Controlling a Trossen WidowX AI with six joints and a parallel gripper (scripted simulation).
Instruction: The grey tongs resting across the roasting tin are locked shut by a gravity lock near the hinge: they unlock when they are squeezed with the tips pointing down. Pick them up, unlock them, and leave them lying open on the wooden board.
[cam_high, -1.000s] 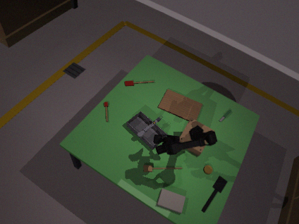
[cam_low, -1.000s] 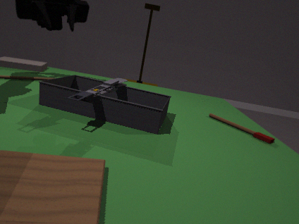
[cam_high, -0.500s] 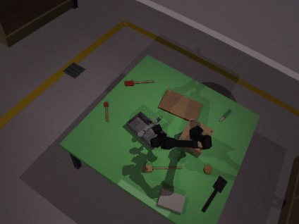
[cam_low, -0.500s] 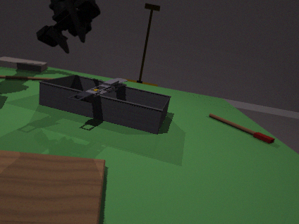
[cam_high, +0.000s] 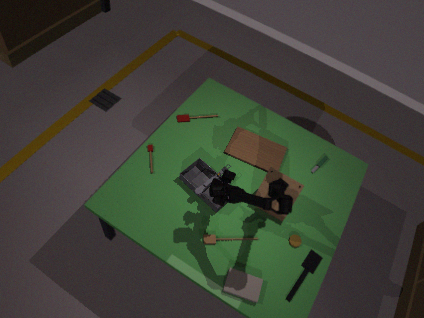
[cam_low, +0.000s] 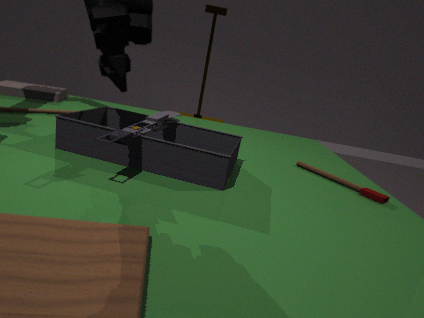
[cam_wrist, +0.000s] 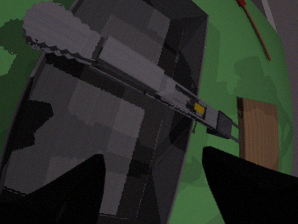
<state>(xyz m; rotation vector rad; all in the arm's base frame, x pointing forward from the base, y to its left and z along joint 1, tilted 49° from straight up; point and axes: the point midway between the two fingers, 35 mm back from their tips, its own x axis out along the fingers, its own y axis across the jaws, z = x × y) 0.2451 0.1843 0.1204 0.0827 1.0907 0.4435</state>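
Now: the yellow lock tab 9 cm to the right of my gripper tip, 6 cm ahead of it and 5 cm below it. From my gripper tip the other things lie so: roasting tin: 9 cm below, 8 cm ahead, 1 cm to the right; then black spatula: 64 cm behind, 12 cm below, 6 cm to the left; then wooden board: 44 cm to the right, 11 cm below.
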